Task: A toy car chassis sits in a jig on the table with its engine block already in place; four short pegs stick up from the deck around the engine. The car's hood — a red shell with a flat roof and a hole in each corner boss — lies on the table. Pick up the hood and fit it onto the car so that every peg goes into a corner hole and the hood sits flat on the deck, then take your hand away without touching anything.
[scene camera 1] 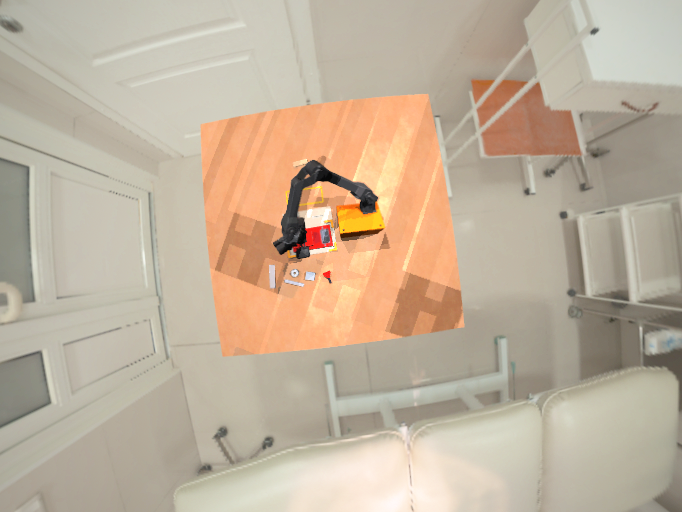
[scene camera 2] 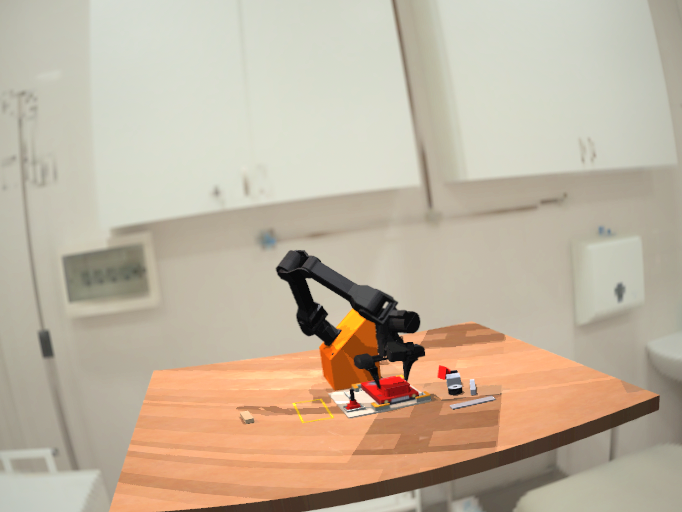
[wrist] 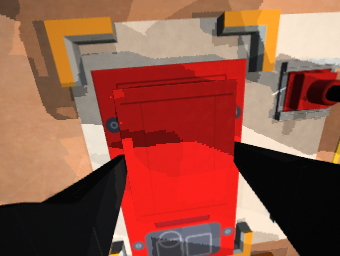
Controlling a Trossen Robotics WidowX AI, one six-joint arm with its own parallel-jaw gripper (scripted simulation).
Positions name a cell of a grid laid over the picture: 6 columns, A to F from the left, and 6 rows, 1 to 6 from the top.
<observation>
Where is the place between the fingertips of my gripper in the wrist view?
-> At D4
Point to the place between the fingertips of my gripper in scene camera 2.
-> At D5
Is my gripper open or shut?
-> Open.
</observation>
